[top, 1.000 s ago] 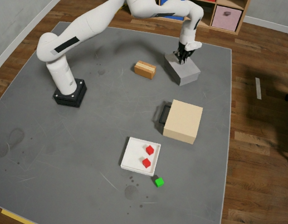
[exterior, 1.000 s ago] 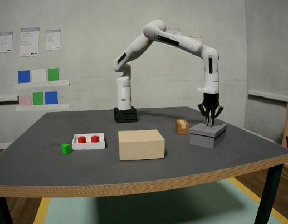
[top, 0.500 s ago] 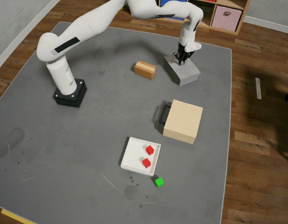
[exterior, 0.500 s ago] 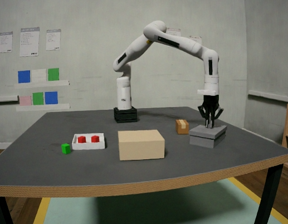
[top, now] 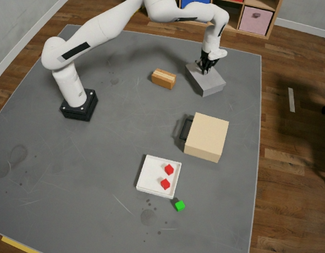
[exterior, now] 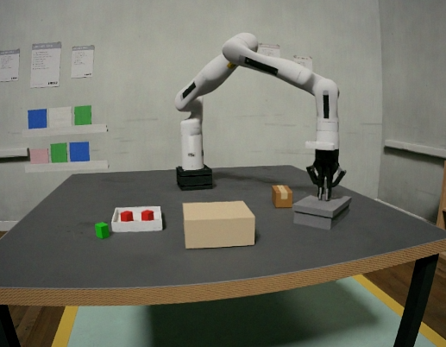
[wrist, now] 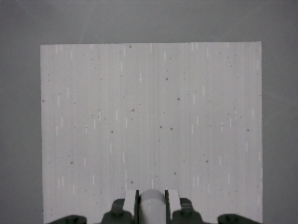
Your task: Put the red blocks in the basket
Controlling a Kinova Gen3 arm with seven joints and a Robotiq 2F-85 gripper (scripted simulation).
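Now: hand 3 cm above the lid. The rest, counted from my hand: blue block 20 cm behind, 10 cm to the right, 6 cm below; cardboard box 18 cm behind, 10 cm to the right, 4 cm below; metal box 5 cm below.
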